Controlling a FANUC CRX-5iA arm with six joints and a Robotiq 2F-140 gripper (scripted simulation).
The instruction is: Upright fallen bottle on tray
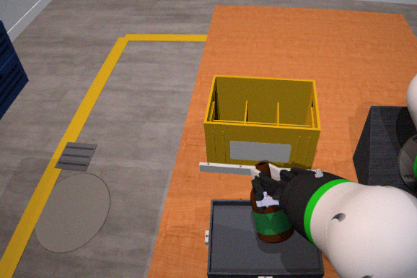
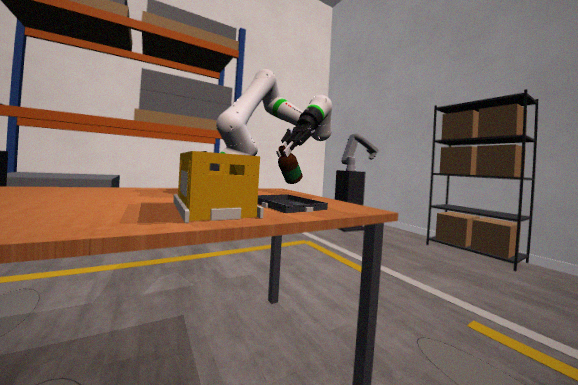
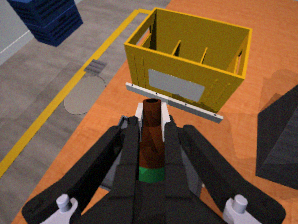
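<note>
My hand is 10 mm past the bottle, 20 mm to the right of it and 50 mm above it. The rest, counted from my hand: yellow crate 40 mm ahead, 260 mm to the right, 130 mm below; tray 10 mm behind, 20 mm to the left, 200 mm below.
</note>
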